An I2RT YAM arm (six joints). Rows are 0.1 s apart.
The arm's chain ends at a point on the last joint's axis. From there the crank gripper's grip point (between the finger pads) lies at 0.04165 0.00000 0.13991 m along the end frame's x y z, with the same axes.
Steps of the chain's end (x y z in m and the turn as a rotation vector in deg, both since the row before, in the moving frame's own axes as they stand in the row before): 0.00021, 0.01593, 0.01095, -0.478, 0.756, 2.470; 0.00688, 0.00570, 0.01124, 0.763, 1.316, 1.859; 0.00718, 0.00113, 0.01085, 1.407, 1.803, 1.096; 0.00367, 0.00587, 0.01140, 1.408, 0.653, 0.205
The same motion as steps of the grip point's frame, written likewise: 0.00199, 0.01893, 0.01038, -0.478, 0.756, 2.470; 0.01009, 0.00525, 0.01024, 0.763, 1.316, 1.859; 0.01159, -0.00145, 0.00944, 1.407, 1.803, 1.096; 0.00527, 0.00259, 0.01088, 1.408, 0.653, 0.205
